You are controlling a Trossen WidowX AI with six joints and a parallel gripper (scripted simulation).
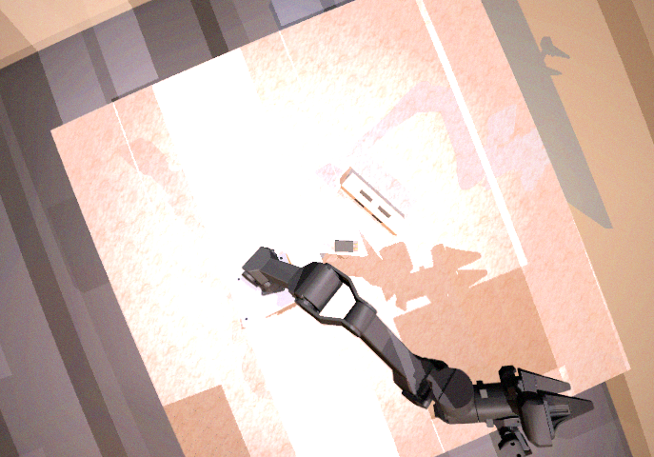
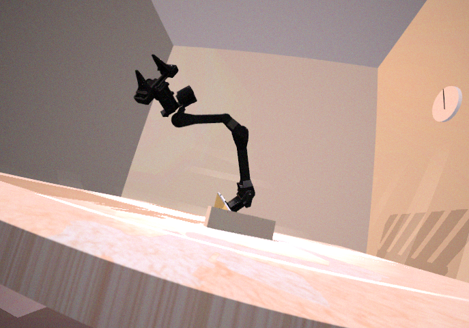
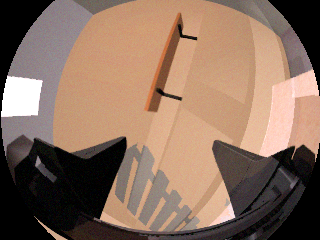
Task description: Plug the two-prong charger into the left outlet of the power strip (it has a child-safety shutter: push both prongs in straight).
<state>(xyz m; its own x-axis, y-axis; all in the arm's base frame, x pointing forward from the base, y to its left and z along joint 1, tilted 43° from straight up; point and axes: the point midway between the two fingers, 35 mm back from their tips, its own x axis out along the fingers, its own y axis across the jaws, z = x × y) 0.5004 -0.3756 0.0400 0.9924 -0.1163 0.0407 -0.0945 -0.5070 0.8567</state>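
Now: the two-prong charger 26 cm behind my gripper tip, 29 cm to the left of it and 43 cm below it.
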